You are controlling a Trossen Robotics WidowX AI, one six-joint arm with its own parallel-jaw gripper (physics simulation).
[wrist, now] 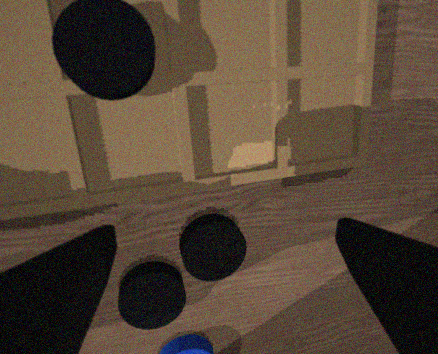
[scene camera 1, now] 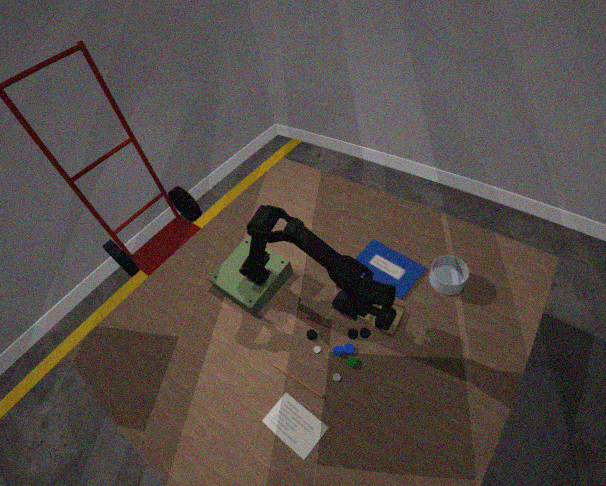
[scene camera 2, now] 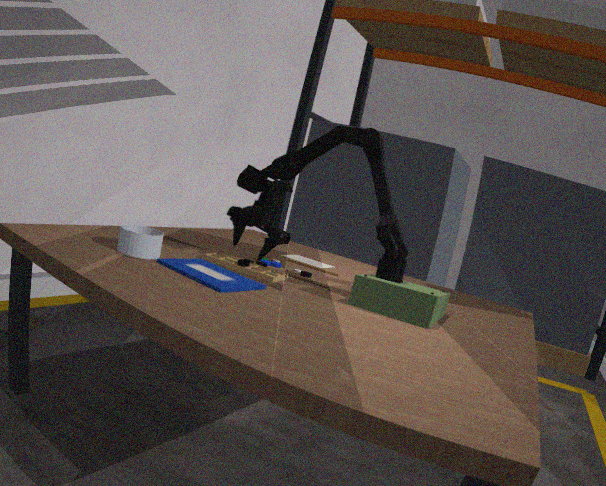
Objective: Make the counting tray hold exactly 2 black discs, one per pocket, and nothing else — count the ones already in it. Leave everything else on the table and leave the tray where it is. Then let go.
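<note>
The tan counting tray [scene camera 1: 398, 319] [scene camera 2: 275, 277] [wrist: 367, 50] is partly hidden under the gripper in scene camera 1. One black disc [scene camera 2: 244, 262] [wrist: 104, 49] shows on the tray, at the wrist view's upper left; the pockets beyond that view's edge cannot be seen there. Two black discs lie close together on the table beside the tray: one disc [scene camera 1: 365, 332] [wrist: 213, 247] is nearer the tray, the other disc [scene camera 1: 352, 333] [wrist: 151, 295] slightly farther. Another black disc [scene camera 1: 311, 334] lies apart. My gripper [scene camera 1: 370, 321] [scene camera 2: 248, 252] [wrist: 228, 232] is open and empty, above the table at the tray's edge.
Two blue discs [scene camera 1: 338, 350] [scene camera 1: 349, 348], a green disc [scene camera 1: 351, 361] and white discs [scene camera 1: 316, 349] [scene camera 1: 336, 377] lie near the black ones. A blue folder [scene camera 1: 374, 249] [scene camera 2: 237, 286], a round bowl [scene camera 1: 449, 275] [scene camera 2: 140, 243], a thin stick [scene camera 1: 298, 380] and a paper [scene camera 1: 295, 425] are around.
</note>
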